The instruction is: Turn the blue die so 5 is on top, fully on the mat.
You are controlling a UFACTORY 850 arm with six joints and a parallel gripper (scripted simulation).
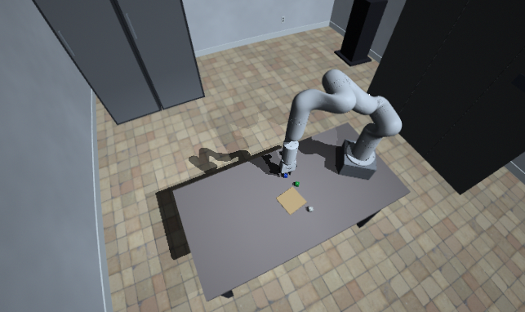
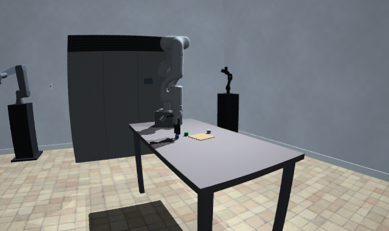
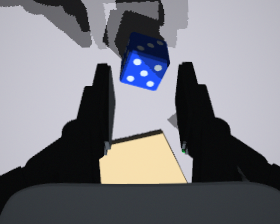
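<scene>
Now: hand 4 cm above the blue die. The rest, counted from my hand: white die (3 cm behind, 28 cm to the left, 4 cm below); then green die (4 cm behind, 9 cm to the left, 4 cm below); then mat (5 cm ahead, 17 cm to the left, 5 cm below).
</scene>
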